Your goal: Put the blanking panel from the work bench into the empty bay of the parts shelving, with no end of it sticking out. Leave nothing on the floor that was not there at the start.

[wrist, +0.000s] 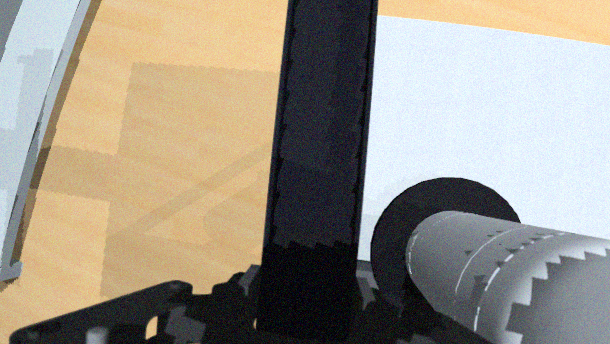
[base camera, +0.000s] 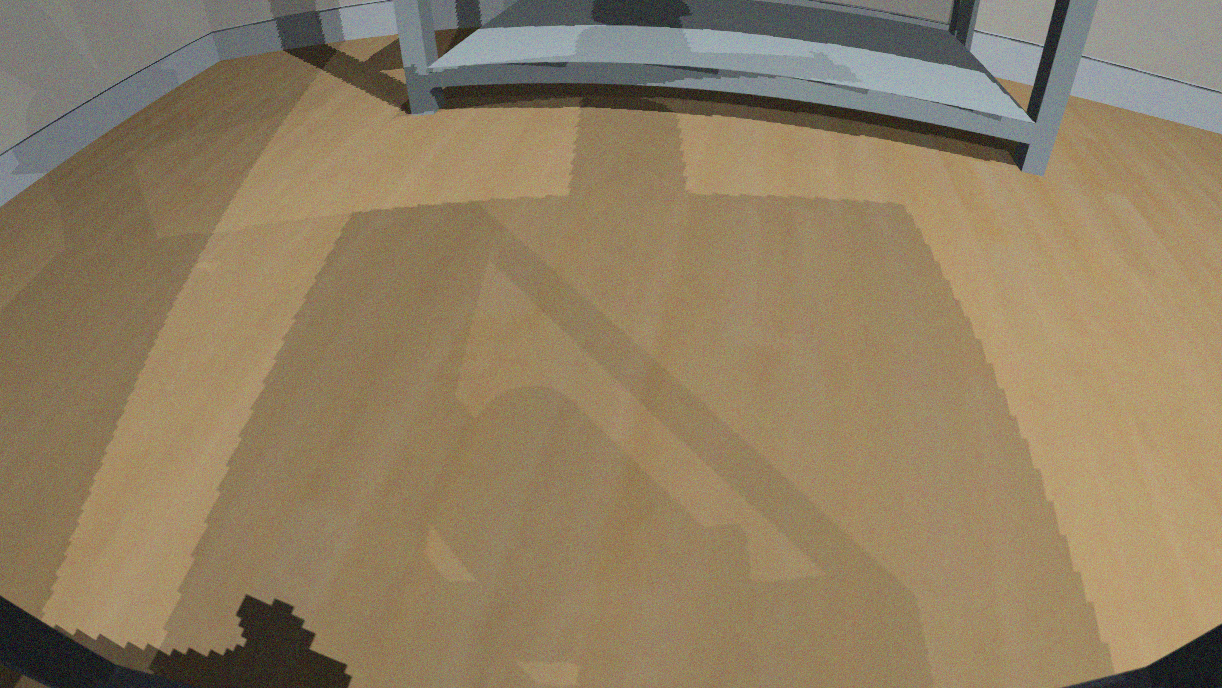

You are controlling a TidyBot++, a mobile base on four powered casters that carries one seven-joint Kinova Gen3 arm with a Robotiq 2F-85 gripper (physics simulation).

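Where they show: gripper, fingertip midpoint: (wrist: pixel 306 289); arm's base, origin of the base link: (wrist: pixel 451 256).
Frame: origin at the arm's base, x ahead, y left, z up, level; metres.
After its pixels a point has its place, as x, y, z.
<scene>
The blanking panel (wrist: pixel 320 125) @[0.133, -0.083, 0.168], long and black, runs from the bottom middle of the wrist view up past its top edge. My gripper (wrist: pixel 306 289) @[0.130, 0.001, 0.165] is shut on it near the lower end that shows; the panel's far end is out of view. The parts shelving (base camera: pixel 416 51) @[0.956, 0.288, -0.292] (wrist: pixel 40 25) @[0.938, -0.370, -0.320] stands at the top of the base view and along the left edge of the wrist view. Its lowest shelf and lower posts show, with a gap between shelf and panel in the wrist view. The empty bay cannot be made out. The work bench does not show.
My white base top (wrist: pixel 490 110) is at the right of the wrist view, with a grey arm section (wrist: pixel 465 250) @[0.038, -0.025, 0.127] over it. The wood floor (base camera: pixel 769 341) @[0.474, -0.108, -0.396] (wrist: pixel 200 115) @[0.475, -0.184, -0.396] lies before the shelving, with shadows across it. Walls with pale skirting (base camera: pixel 136 94) @[1.325, 1.172, -0.356] stand behind and left.
</scene>
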